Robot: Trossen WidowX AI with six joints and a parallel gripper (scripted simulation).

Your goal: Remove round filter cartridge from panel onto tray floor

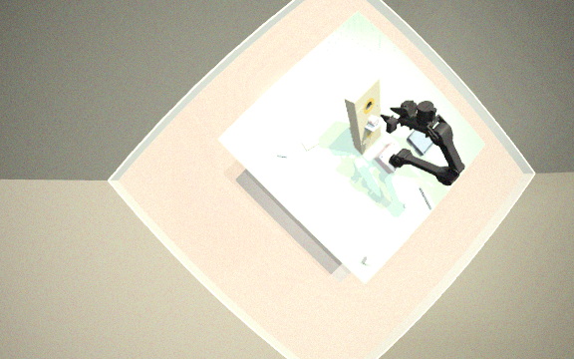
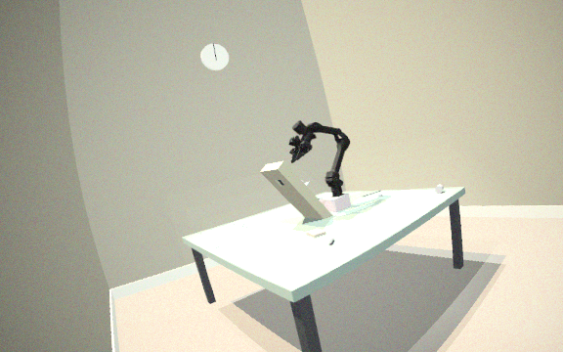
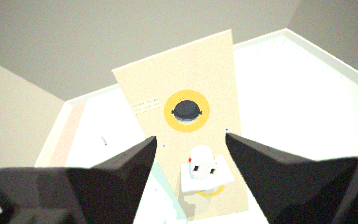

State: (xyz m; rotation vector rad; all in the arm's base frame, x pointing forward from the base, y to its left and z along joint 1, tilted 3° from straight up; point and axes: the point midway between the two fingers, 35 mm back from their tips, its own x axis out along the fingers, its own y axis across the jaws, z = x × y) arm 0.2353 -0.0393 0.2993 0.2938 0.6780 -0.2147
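Now: gripper tip 10 mm past the round white filter cartridge and 130 mm above it. From my gripper tip the other things lie so: grey-blue tray (380 mm behind, 230 mm to the right, 340 mm below).
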